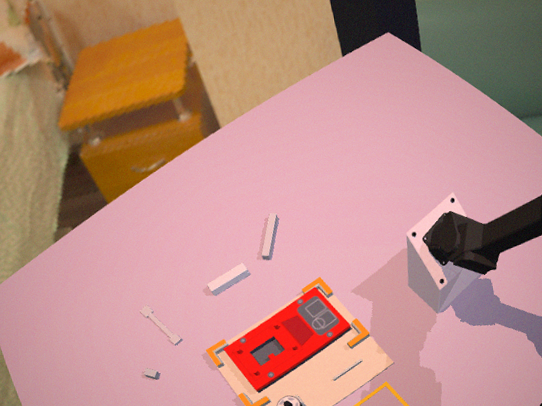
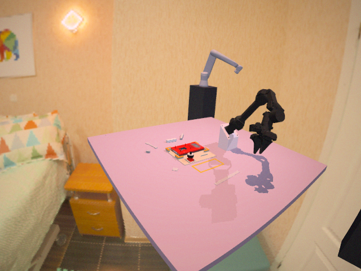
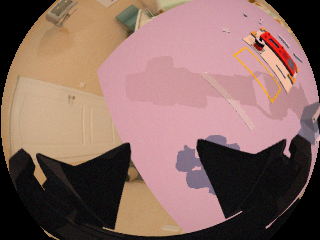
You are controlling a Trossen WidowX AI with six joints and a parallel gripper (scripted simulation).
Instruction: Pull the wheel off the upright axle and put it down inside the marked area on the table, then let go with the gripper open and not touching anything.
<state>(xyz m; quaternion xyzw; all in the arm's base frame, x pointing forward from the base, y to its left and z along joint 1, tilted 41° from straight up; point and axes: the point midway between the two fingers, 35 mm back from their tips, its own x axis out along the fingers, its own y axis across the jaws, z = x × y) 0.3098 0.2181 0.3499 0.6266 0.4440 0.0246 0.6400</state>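
The wheel lies 30 mm ahead of my gripper tip, 410 mm to the right of it and 160 mm below it.
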